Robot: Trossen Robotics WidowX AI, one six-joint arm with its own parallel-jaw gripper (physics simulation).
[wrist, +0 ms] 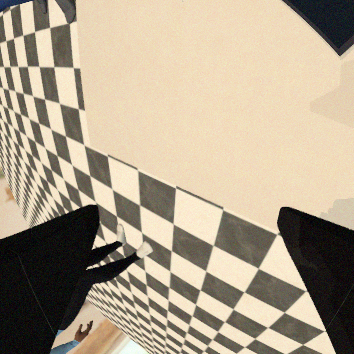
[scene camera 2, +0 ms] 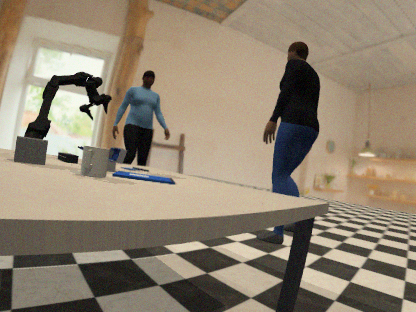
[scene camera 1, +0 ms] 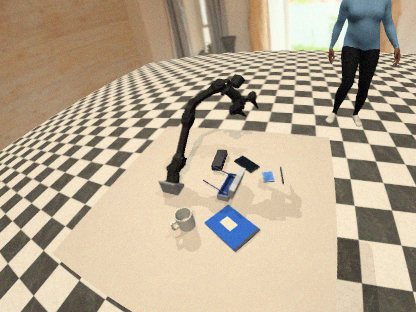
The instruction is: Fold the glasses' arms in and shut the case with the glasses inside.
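Where they show: gripper, fingertip midpoint: [wrist: 190, 215] [scene camera 2: 99, 117] [scene camera 1: 252, 112]; arm's base at its link origin: [scene camera 2: 31, 149] [scene camera 1: 172, 182].
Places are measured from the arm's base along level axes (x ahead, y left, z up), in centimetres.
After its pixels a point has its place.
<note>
The glasses case [scene camera 1: 237, 183] {x 36.7, y 1.9, z 4.1 cm} [scene camera 2: 120, 156] {x 34.1, y -3.5, z 1.8 cm}, grey outside and blue inside, stands open on the table with its lid raised. The blue glasses [scene camera 1: 212, 186] {x 24.5, y 0.5, z 1.2 cm} lie in it; their two thin arms stick out over the side facing the robot's base, unfolded and apart. The glasses' frame is hard to tell from the blue lining. My gripper [scene camera 1: 251, 111] {x 36.9, y 42.5, z 21.4 cm} [scene camera 2: 99, 115] {x 36.9, y 42.5, z 21.4 cm} [wrist: 190, 215] {x 36.9, y 42.5, z 21.4 cm} is open and empty, high above the table and beyond the case toward the far edge. The case and glasses do not show in the wrist view.
A dark box [scene camera 1: 219, 160] {x 19.7, y 23.4, z -1.1 cm} [scene camera 2: 67, 158] {x 17.1, y 18.1, z -2.8 cm} and a dark phone [scene camera 1: 246, 163] {x 35.2, y 26.2, z -3.8 cm} [wrist: 332, 17] {x 33.0, y 29.3, z -3.8 cm} lie beyond the case. Blue notes [scene camera 1: 268, 176] {x 49.5, y 17.6, z -4.1 cm} and a pen [scene camera 1: 282, 175] {x 57.1, y 19.1, z -3.7 cm} lie right of it. A blue book [scene camera 1: 243, 233] {x 44.7, y -19.7, z -3.8 cm} [scene camera 2: 150, 178] {x 37.7, y -22.8, z -3.8 cm} and grey mug [scene camera 1: 185, 220] {x 20.7, y -23.7, z 3.7 cm} [scene camera 2: 94, 162] {x 16.9, y -24.8, z -0.4 cm} are nearer scene camera 1.
</note>
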